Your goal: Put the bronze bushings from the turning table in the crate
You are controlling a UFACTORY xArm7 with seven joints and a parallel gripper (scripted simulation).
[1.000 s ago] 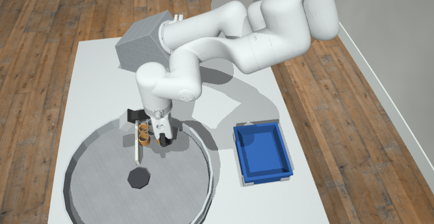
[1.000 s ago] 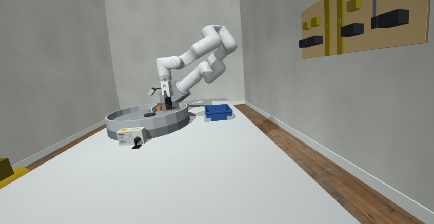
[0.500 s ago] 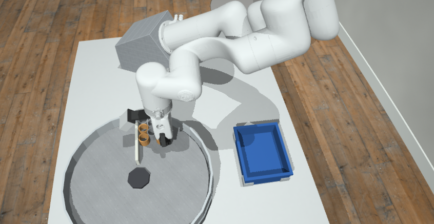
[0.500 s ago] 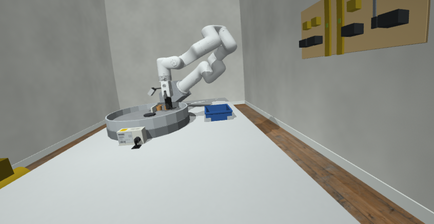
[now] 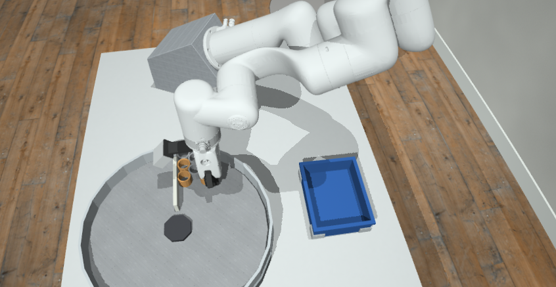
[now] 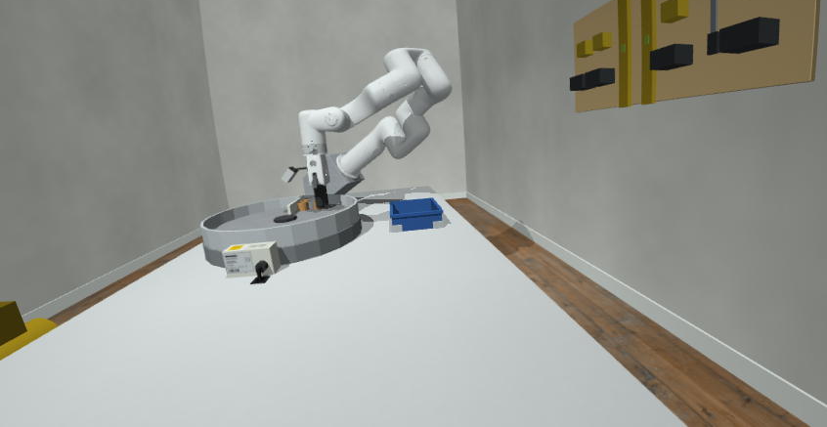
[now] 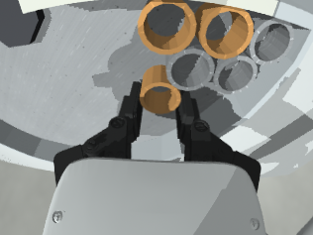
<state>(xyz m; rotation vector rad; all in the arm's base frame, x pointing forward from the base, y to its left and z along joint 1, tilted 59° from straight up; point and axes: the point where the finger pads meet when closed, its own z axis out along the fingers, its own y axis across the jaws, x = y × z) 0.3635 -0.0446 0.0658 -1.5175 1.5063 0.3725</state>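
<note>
Now: hand 10 mm short of the blue crate, 300 mm to the right of it and 50 mm above it. The rest, counted from my hand: turning table: 130 mm ahead, 60 mm to the right, 30 mm below.
</note>
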